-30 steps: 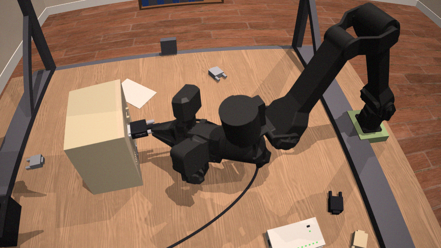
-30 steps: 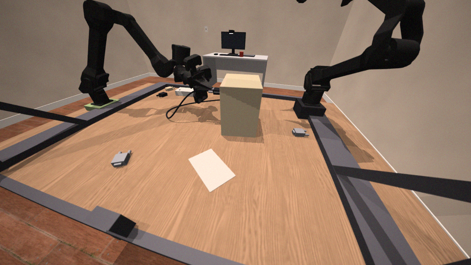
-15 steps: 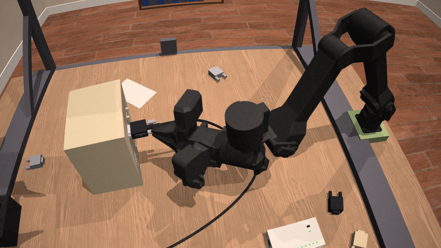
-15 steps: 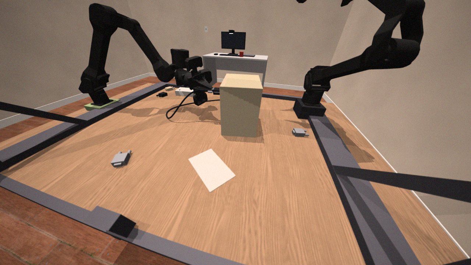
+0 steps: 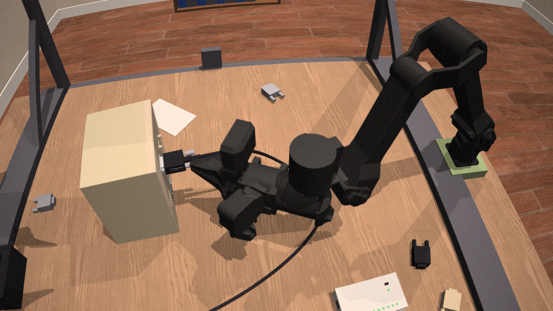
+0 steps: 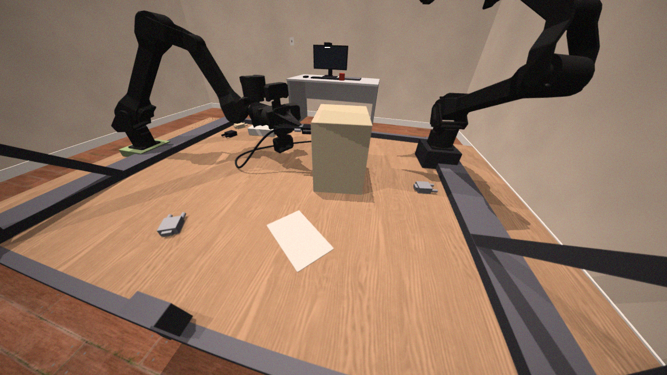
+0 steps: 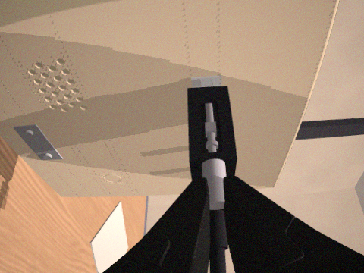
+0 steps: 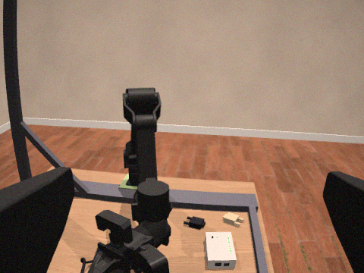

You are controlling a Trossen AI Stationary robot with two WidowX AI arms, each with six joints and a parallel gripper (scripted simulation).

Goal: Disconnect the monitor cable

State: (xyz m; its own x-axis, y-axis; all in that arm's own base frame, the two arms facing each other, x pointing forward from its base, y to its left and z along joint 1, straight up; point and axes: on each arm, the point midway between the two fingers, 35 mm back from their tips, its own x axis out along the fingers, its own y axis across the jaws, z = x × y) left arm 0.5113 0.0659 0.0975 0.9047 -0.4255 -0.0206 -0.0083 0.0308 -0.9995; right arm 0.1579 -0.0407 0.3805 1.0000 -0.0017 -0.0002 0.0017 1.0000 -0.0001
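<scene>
My left gripper is now 3 cm past the black monitor plug and 4 cm to the left of it. Round my left hand: white device 25 cm ahead, 17 cm to the left, 11 cm below; white sheet 28 cm behind, 6 cm to the right, 12 cm below; beige box 6 cm behind, 13 cm to the right, 4 cm below.
</scene>
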